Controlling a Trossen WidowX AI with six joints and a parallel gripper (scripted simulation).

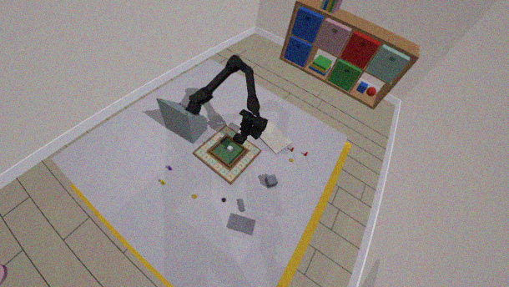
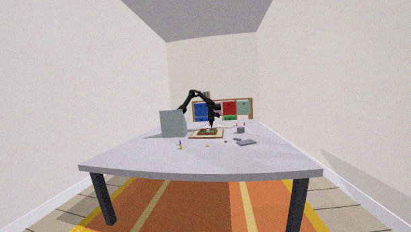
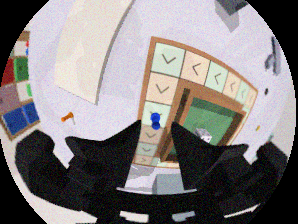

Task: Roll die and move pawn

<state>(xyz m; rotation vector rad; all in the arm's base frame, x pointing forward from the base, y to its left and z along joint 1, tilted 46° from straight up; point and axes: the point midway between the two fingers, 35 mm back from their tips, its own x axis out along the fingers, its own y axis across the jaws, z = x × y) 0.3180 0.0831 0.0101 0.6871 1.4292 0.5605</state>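
Now: gripper tip 2 cm above the blue pawn and 1 cm past it. The rest, counted from my gripper tip: white die 9 cm to the right, 4 cm behind, 2 cm below; then grey slab 43 cm to the right, 21 cm ahead, 4 cm below; then white pad 14 cm to the left, 14 cm ahead, 4 cm below.
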